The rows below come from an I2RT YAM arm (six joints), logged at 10 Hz.
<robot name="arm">
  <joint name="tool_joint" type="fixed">
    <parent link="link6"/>
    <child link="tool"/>
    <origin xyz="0 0 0" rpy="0 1.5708 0"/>
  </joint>
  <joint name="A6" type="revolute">
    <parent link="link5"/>
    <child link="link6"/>
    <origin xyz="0.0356 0 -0.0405"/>
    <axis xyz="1 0 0"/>
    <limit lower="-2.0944" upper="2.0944"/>
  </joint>
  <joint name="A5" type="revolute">
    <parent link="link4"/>
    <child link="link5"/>
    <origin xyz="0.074 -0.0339 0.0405"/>
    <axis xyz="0 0 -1"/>
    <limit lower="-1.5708" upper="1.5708"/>
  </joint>
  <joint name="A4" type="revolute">
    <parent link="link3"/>
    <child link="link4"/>
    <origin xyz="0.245 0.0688 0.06"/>
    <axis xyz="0 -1 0"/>
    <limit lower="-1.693" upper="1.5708"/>
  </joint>
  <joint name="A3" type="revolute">
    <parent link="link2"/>
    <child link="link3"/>
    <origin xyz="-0.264 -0.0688 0"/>
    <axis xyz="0 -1 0"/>
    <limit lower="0" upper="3.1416"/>
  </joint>
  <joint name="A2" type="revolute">
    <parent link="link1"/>
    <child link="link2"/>
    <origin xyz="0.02 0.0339 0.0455"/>
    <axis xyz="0 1 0"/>
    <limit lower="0" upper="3.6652"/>
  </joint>
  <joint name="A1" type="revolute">
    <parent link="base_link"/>
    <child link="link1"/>
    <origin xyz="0 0 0.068"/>
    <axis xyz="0 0 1"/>
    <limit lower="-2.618" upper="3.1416"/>
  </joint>
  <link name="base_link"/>
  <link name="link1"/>
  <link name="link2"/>
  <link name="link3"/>
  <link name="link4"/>
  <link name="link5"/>
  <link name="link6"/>
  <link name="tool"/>
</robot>
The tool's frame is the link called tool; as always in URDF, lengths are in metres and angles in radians.
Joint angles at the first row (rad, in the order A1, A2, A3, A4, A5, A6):
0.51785 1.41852 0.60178 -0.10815 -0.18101 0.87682
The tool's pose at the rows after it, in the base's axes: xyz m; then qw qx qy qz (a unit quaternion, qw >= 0):
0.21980 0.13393 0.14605 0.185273 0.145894 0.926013 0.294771
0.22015 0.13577 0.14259 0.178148 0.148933 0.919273 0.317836
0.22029 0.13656 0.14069 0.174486 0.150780 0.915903 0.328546
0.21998 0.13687 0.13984 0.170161 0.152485 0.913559 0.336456
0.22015 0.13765 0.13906 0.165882 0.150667 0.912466 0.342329
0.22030 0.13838 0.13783 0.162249 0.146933 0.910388 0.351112
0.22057 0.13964 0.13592 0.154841 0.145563 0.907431 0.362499
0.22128 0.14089 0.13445 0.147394 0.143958 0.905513 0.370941
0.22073 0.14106 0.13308 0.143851 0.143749 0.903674 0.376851
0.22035 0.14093 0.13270 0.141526 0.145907 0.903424 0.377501
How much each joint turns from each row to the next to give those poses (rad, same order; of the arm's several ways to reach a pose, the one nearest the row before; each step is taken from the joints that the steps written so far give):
-0.00037 0.00685 -0.02556 0.06942 -0.03585 0.03053
0.00036 0.01372 -0.01565 0.05530 -0.03855 0.02668
0.00000 0.00763 -0.00801 0.02785 -0.01792 0.01374
-0.00038 0.00232 -0.00535 0.01453 -0.01526 0.01106
0.00039 0.00532 -0.00112 0.00950 -0.01450 0.00306
-0.00038 0.00650 -0.00460 0.01950 -0.01945 0.00152
0.00039 0.01104 -0.00458 0.02401 -0.02555 0.01031
-0.00001 0.01147 0.00003 0.01486 -0.02213 0.00686
0.00001 0.00379 -0.00650 0.01565 -0.01258 0.00650
0.00000 0.00000 -0.00153 0.00000 -0.00230 0.00533

